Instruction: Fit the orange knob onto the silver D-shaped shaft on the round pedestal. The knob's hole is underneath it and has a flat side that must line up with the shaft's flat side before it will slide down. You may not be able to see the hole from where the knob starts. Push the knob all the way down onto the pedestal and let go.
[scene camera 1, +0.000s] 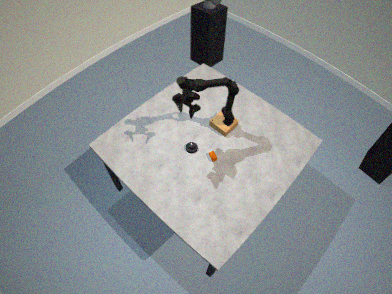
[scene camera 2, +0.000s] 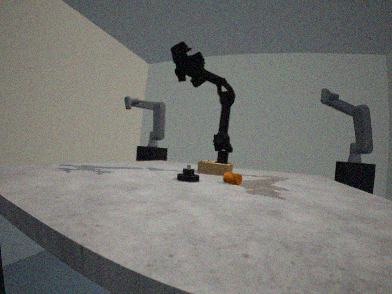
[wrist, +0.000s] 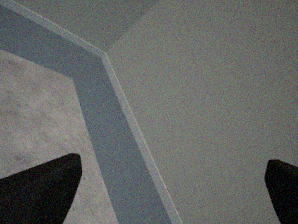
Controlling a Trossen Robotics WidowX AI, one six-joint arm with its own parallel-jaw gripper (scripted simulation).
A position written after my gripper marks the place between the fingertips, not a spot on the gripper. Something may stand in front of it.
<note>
My gripper (scene camera 2: 197, 58) is open, with nothing in its grasp.
My gripper is seen too in the wrist view (wrist: 174, 168).
</note>
